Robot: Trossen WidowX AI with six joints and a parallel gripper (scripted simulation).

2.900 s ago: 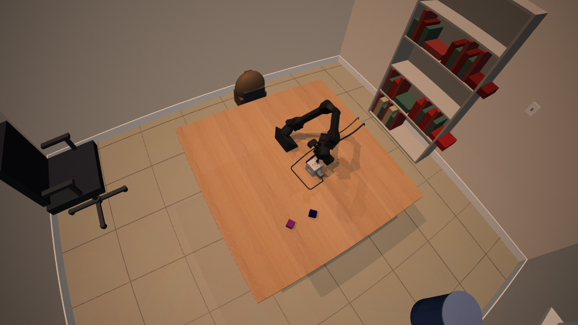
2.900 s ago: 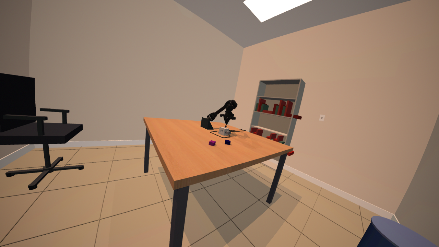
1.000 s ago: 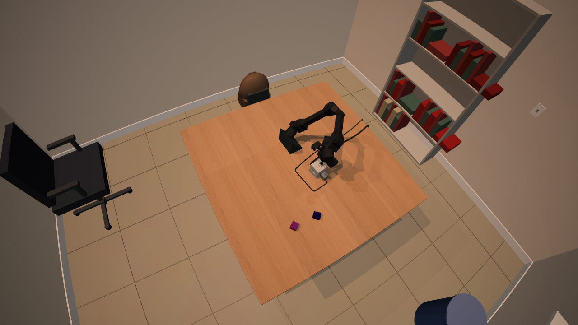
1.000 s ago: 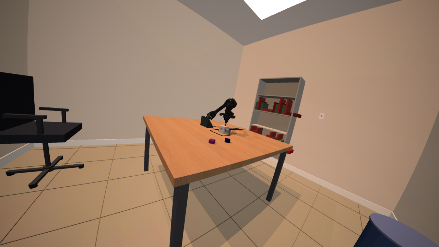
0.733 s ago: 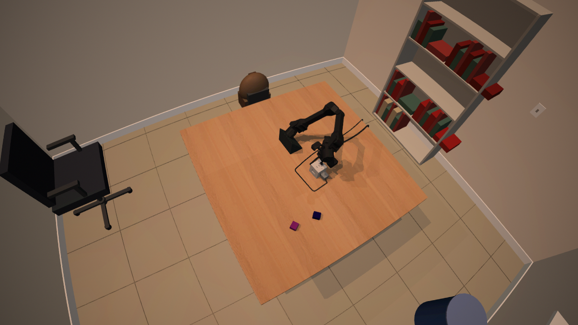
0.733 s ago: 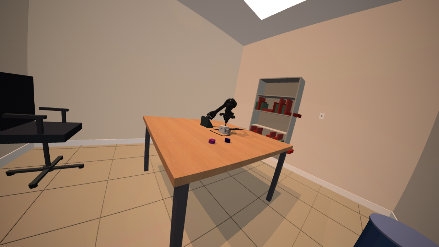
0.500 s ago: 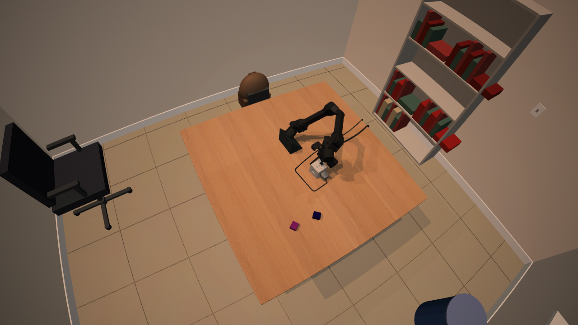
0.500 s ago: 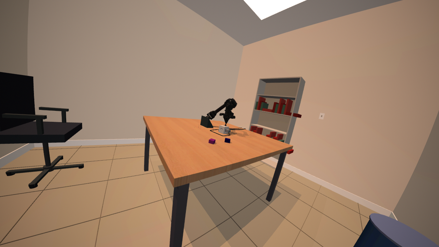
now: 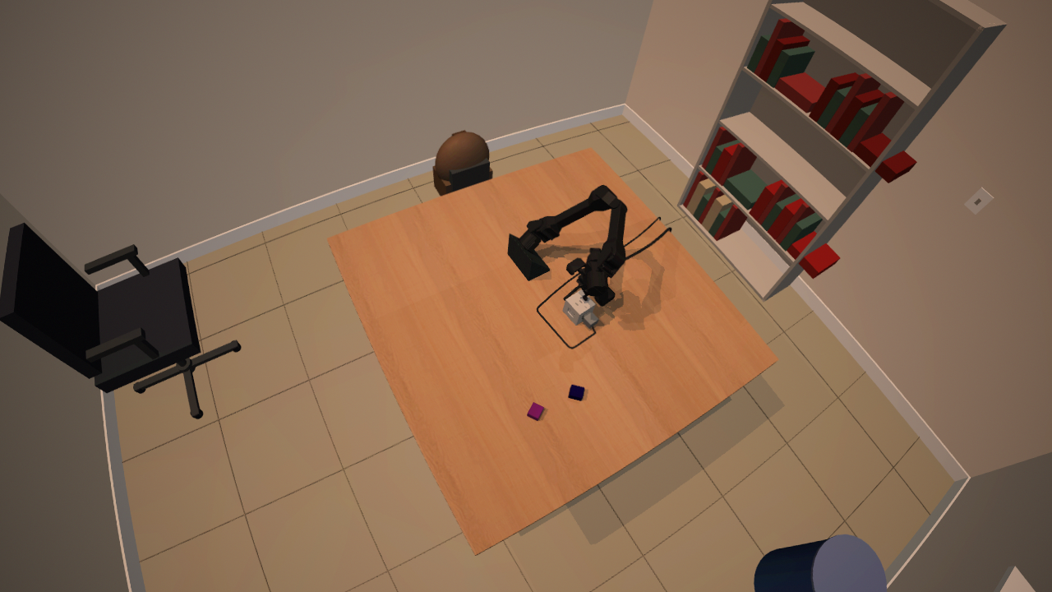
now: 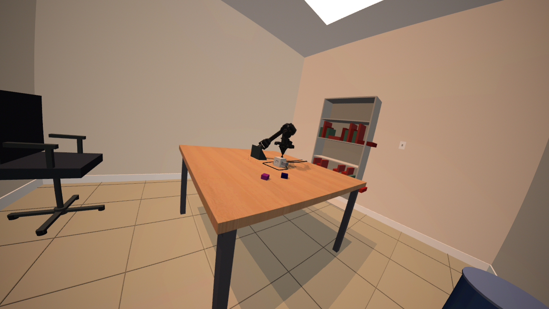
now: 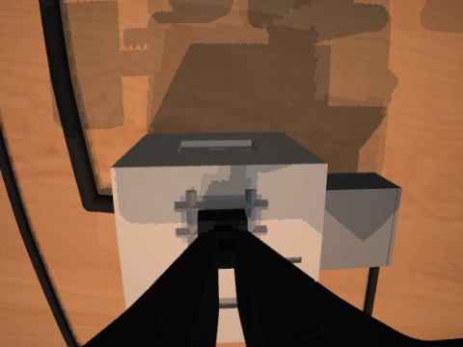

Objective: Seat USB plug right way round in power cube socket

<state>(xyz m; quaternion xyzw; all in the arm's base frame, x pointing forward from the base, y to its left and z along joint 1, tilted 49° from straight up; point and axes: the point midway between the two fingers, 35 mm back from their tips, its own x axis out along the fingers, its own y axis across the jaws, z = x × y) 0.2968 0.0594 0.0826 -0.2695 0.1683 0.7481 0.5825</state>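
Right now the black USB plug is 20 mm below my gripper tip. Round my gripper tip: framed USB socket: 40 mm below; then dark blue cube: 280 mm ahead, 170 mm to the right, 90 mm below; then magenta cube: 330 mm to the right, 290 mm ahead, 90 mm below.
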